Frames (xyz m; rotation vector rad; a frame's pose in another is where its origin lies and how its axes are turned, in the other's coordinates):
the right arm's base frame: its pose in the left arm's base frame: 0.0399 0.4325 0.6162 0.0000 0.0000 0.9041
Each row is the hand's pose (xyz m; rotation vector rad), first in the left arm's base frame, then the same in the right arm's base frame.
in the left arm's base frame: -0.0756 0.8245 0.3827 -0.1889 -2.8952 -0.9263
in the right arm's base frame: 0.2366 0.3332 -0.2335 1.3993 2.4599 0.8751
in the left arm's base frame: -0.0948 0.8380 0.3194 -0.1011 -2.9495 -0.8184
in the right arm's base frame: 0.2354 0.3566 -0.2968 1.3451 2.5444 0.7695
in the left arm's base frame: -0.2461 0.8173 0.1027 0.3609 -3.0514 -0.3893
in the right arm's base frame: 0.1255 0.4627 -0.5135 1.0003 2.8797 0.3772
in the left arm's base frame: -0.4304 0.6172 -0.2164 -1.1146 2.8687 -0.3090
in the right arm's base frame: -0.1457 0.4838 -0.8326 -0.2508 -3.0721 0.3112
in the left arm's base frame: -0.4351 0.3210 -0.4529 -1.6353 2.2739 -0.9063
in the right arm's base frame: -0.3814 0.3043 -1.0691 0.4933 -2.8497 0.9735
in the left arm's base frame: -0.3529 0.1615 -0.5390 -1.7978 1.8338 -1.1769
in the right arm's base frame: -0.4559 0.1411 -1.1552 0.8754 -2.6114 1.3468
